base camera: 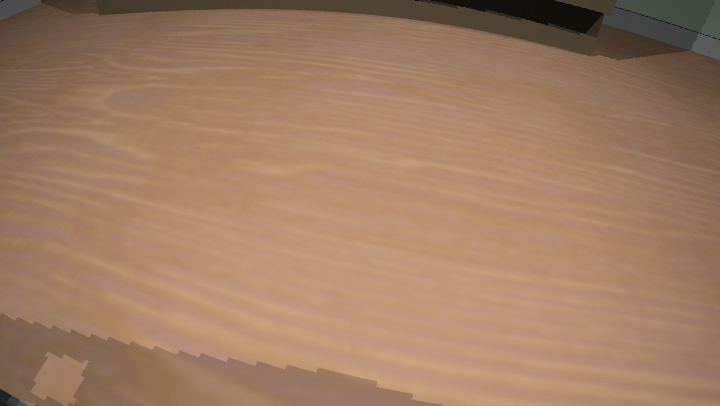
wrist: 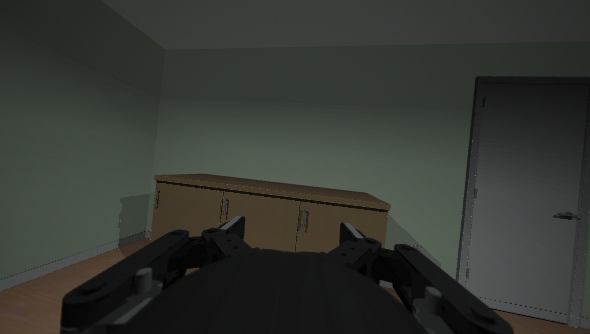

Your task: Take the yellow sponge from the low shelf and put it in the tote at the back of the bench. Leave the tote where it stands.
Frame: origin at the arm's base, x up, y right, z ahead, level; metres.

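Seen in the pictures: gripper, fingertip midpoint: (wrist: 292, 230).
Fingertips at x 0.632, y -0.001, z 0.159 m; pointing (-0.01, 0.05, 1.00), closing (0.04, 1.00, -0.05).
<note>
A point is followed by its place in that frame.
My gripper (wrist: 292, 230) @(x 0.632, y -0.001, z 0.159 m) is open, with nothing between its fingers. It points level across the room in the wrist view, towards a long wooden cabinet (wrist: 260, 212) @(x 0.331, y -0.189, z 1.282 m) that stands some way off at the back wall. The yellow sponge and the tote do not show in either view. In the base camera view, the lower part of a wooden unit (base camera: 554, 36) @(x -0.363, y 0.563, z 1.208 m) with a dark opening stands at the top edge. I cannot tell whether it is the low shelf or the bench.
The cabinet has several doors with metal handles. A grey door (wrist: 525, 175) @(x 0.832, y 2.082, z 1.446 m) with a lever handle is in the wall on the right. Green walls (wrist: 75, 150) @(x 0.641, y -1.906, z 1.570 m) meet in a corner at the left. The wood floor (base camera: 352, 201) @(x -0.397, y -0.006, z 0.484 m) stretches between the base and the wooden unit.
</note>
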